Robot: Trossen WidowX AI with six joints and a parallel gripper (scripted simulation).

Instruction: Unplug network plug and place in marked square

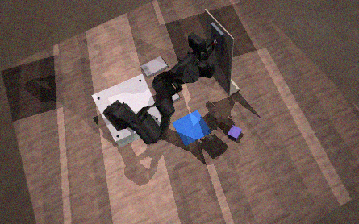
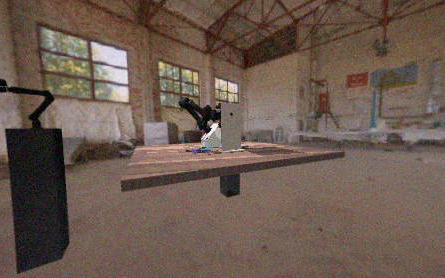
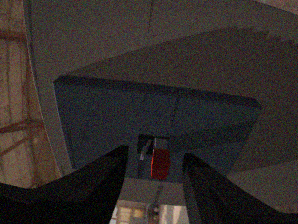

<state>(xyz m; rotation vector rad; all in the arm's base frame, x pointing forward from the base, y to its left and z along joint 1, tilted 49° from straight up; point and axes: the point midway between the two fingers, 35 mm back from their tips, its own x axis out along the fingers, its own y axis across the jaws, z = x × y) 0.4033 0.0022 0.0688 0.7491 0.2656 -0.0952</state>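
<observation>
The blue marked square is 27 cm below my gripper tip, 20 cm behind it and 11 cm to the right of it. From my gripper tip the other things lie so: grey panel (11 cm below, 3 cm ahead); plug (1 cm ahead).
</observation>
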